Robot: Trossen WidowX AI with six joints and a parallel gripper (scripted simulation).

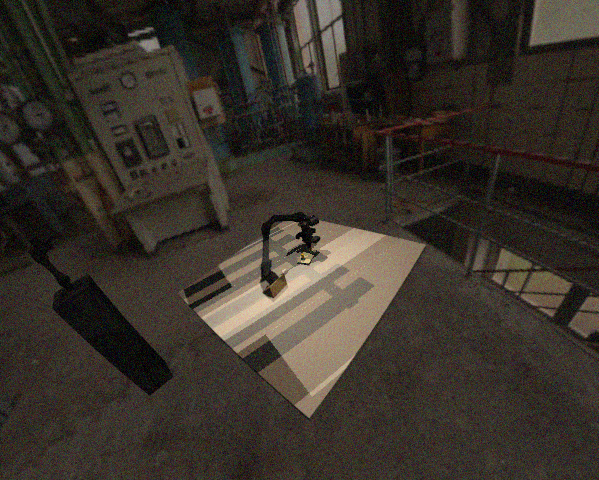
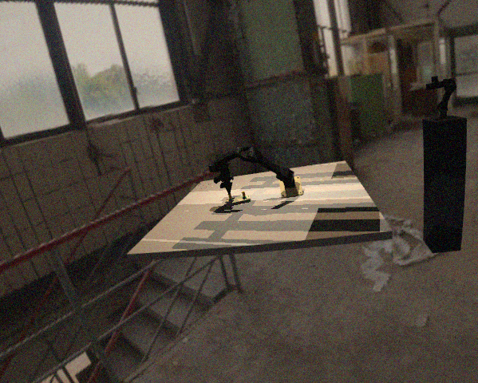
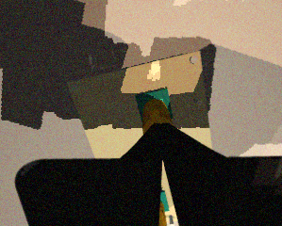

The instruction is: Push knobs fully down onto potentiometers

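Right now the knob is 9 cm behind my gripper tip, 1 cm to the right of it and 1 cm below it.
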